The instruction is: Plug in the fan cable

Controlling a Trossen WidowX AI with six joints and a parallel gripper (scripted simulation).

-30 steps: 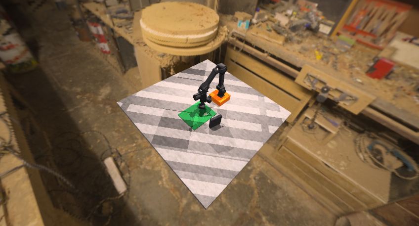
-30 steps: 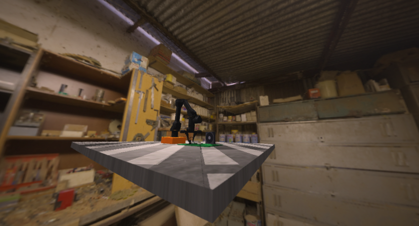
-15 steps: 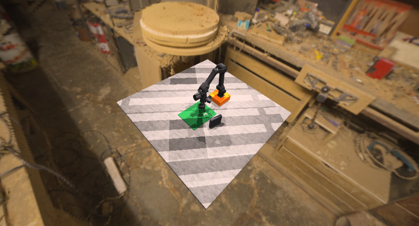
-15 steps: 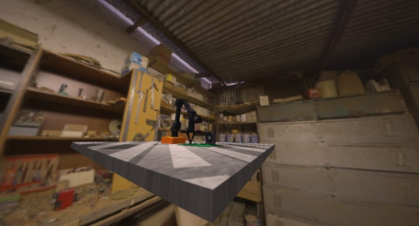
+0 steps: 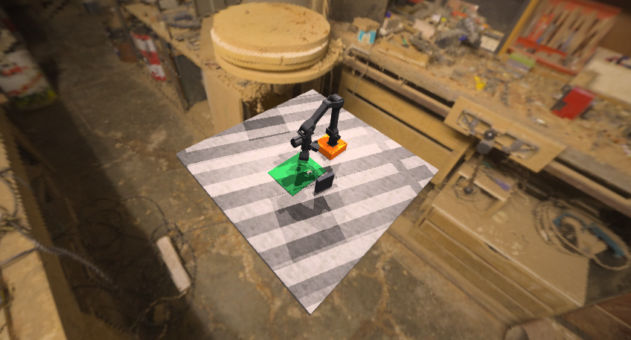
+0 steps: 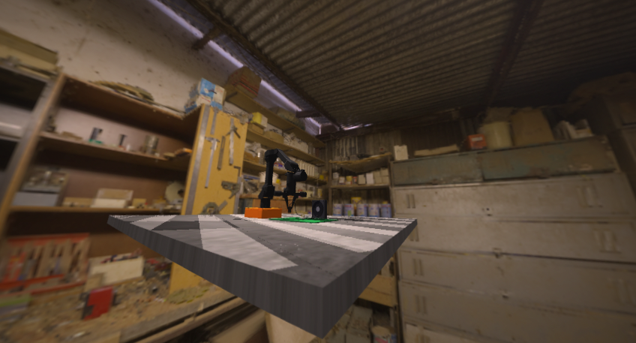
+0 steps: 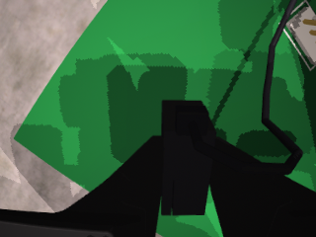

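The pale header key is 90 mm to the left of my gripper tip, 50 mm below it and 30 mm ahead of it. The rest, counted from my gripper tip: green board 90 mm ahead, 70 mm below, 30 mm to the left; black fan plug 10 mm to the right; white fan header 80 mm to the left, 60 mm below, 30 mm ahead.
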